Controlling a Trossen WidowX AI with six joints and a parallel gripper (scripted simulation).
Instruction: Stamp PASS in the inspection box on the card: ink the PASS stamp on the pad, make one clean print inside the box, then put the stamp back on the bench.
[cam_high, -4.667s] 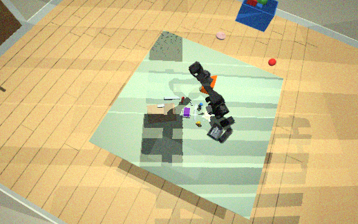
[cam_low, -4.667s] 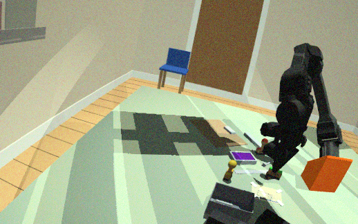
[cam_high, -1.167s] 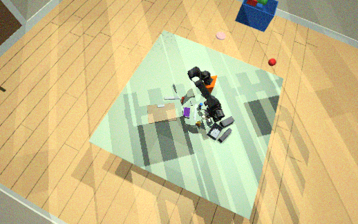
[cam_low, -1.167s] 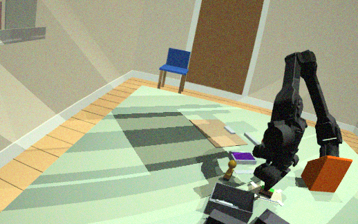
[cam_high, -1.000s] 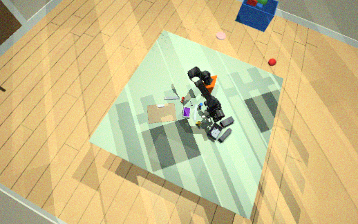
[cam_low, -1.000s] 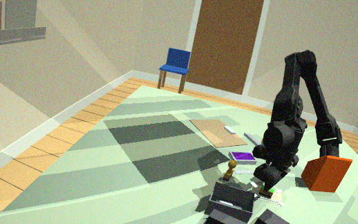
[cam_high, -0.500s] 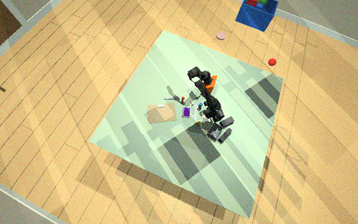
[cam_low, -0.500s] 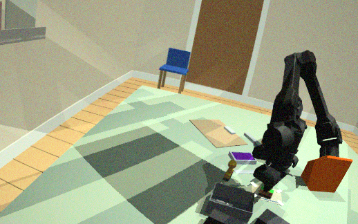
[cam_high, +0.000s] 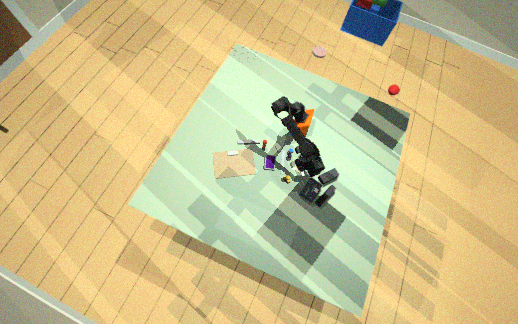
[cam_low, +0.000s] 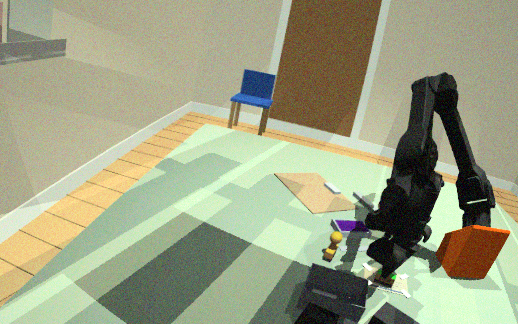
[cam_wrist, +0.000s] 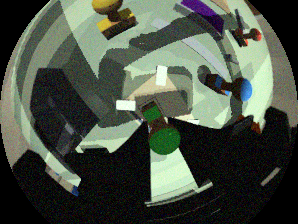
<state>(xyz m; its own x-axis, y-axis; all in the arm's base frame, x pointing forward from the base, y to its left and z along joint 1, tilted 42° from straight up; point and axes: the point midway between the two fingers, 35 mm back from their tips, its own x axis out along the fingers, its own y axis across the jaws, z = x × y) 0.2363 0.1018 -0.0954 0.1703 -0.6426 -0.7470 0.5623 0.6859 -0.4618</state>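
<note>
My gripper tip is 10 mm past the white card, 10 mm to the left of it and 20 mm above it. From my gripper tip the other things lie so: blue-knobbed stamp 30 mm behind, 100 mm to the right; then yellow-knobbed stamp 120 mm ahead, 50 mm to the right; then green-knobbed stamp right at my gripper tip.
</note>
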